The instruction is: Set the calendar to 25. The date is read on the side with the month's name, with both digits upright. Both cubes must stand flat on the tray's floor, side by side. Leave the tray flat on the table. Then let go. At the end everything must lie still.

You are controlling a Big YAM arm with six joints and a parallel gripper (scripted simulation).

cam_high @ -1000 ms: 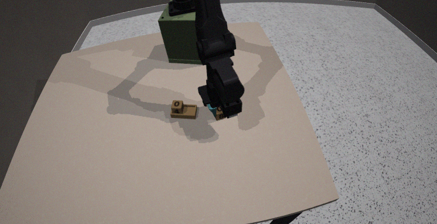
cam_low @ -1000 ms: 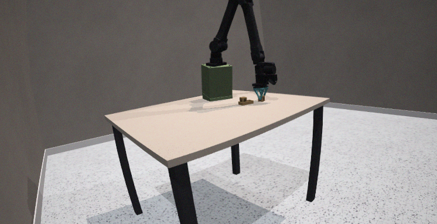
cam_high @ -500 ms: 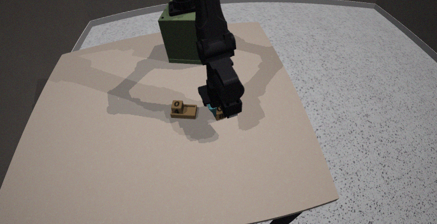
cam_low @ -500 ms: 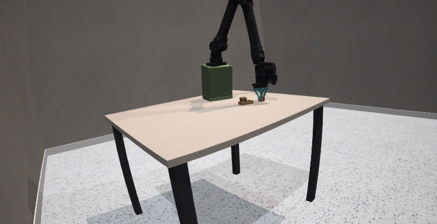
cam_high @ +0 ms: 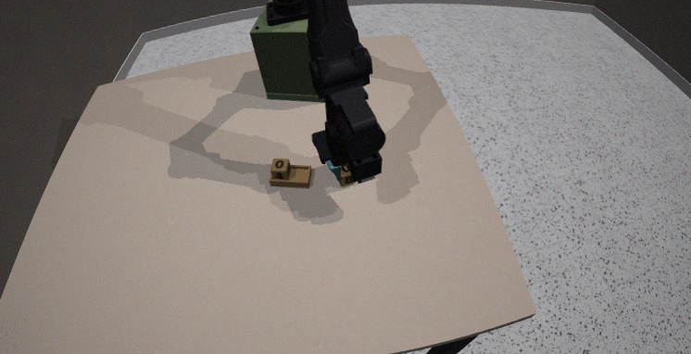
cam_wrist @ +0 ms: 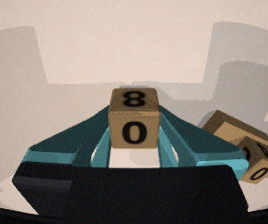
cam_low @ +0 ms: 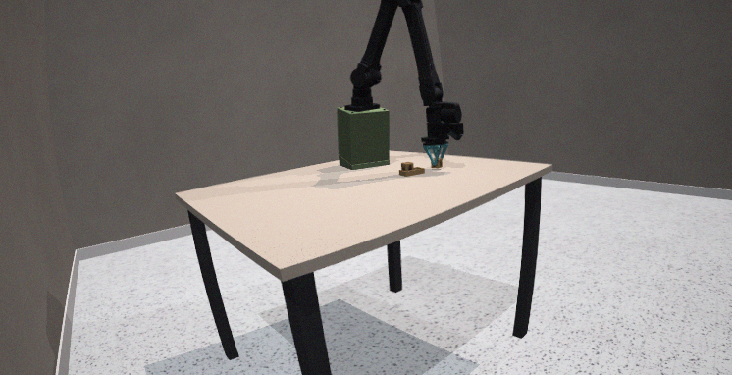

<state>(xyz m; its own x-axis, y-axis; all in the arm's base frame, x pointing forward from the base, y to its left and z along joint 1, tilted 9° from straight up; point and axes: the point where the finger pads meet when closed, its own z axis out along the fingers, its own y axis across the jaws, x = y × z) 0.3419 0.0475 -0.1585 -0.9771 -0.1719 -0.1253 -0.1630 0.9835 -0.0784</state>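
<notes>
My gripper is now 3 cm past the wooden tray, 11 cm to the left of it and 2 cm above it.
</notes>
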